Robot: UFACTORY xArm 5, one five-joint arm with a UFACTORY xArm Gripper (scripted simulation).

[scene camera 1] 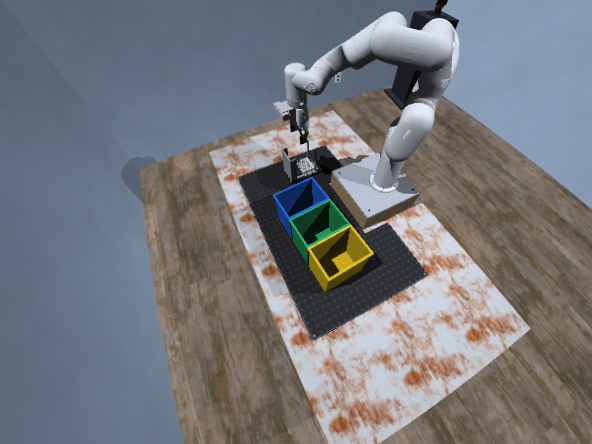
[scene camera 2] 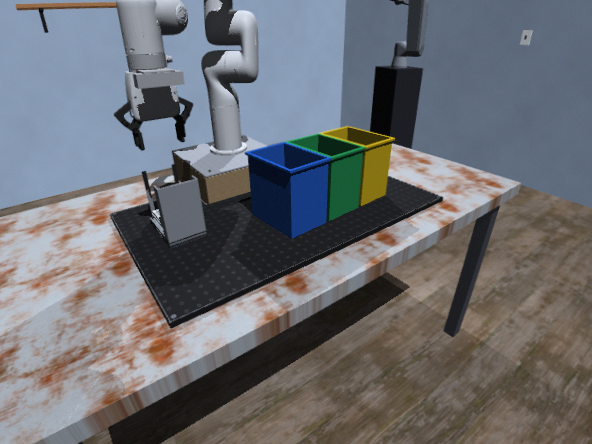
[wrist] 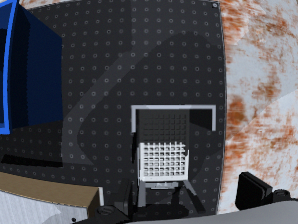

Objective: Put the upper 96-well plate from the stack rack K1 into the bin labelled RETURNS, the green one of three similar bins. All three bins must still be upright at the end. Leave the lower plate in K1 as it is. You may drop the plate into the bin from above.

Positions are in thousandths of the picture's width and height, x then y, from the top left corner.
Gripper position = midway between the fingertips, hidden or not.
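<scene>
A green bin (scene camera 2: 582, 384) is here, and I see the green bin (scene camera 1: 524, 512) again, while in the wrist view the green bin is out of frame. There is a yellow bin (scene camera 1: 568, 578) too. I find the same yellow bin (scene camera 2: 636, 357) again, but in the wrist view the yellow bin is out of frame. A blue bin (scene camera 2: 497, 454) is here as well, and I also see the blue bin (scene camera 1: 519, 438). Finally there is my gripper (scene camera 2: 273, 325).
</scene>
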